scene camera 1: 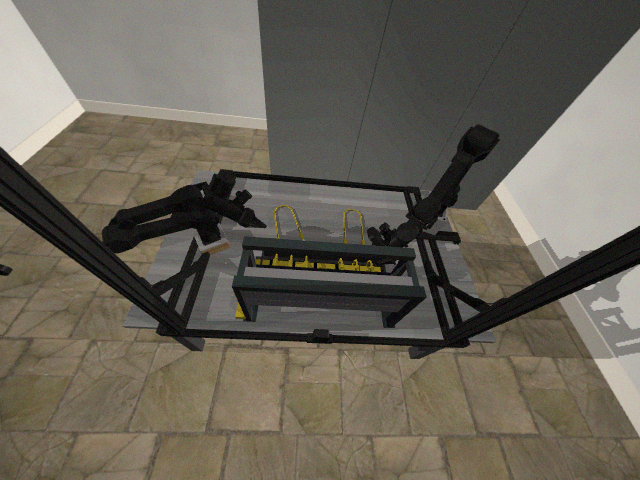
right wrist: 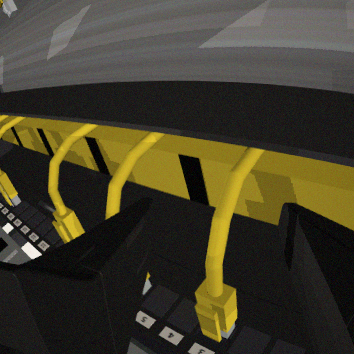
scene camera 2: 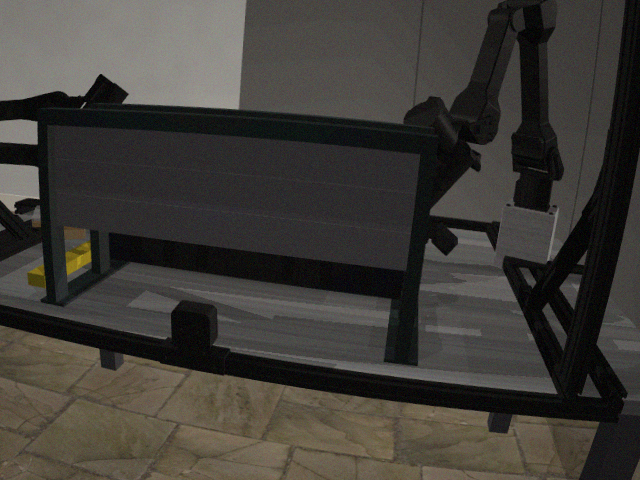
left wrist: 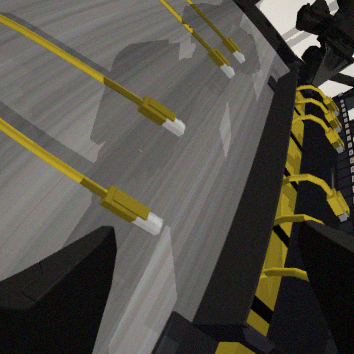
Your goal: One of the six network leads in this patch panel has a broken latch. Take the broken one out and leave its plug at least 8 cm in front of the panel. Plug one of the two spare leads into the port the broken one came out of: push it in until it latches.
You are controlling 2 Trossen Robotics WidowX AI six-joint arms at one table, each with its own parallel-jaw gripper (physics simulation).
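Note:
The patch panel's dark rack stands mid-table. Yellow leads curve into the numbered panel face in both wrist views. My right gripper is open, its fingers on either side of one yellow lead. That lead's plug sits beside the label 3, clear tip partly showing; its latch state cannot be told. One spare lead has plugs on the table. The other spare lead has plugs farther off. My left gripper is open and empty near the closer spare plugs.
A yellow bar with black stripes runs along the rack, under the lead cables. A yellow piece lies near the rack's left leg. A black frame edges the table. The rack hides my right fingers in scene camera 2.

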